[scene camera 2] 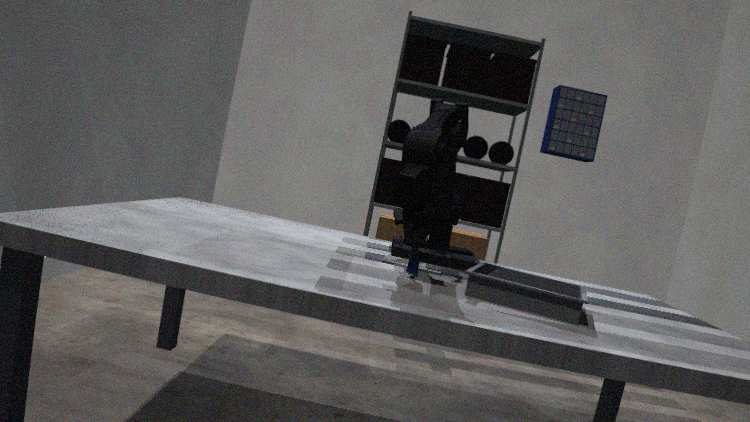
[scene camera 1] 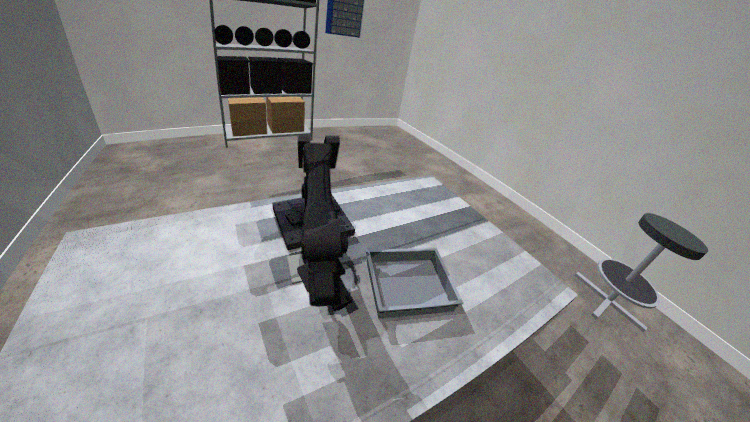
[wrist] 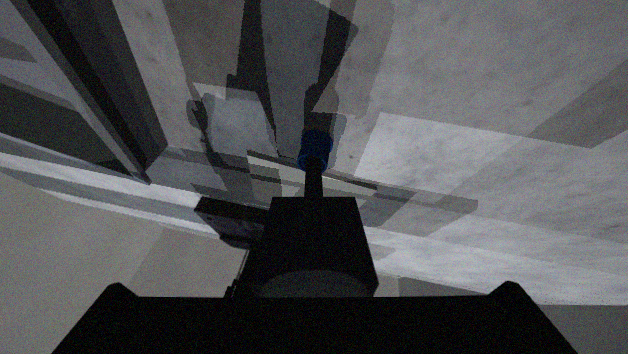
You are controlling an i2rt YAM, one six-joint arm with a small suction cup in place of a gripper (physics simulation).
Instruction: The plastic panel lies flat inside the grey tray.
Observation:
A plastic panel (wrist: 270, 177) and a grey tray (scene camera 1: 405, 282) rest on the table. Further things: the suction cup (scene camera 2: 413, 266).
The suction cup shows as well in the wrist view (wrist: 316, 143).

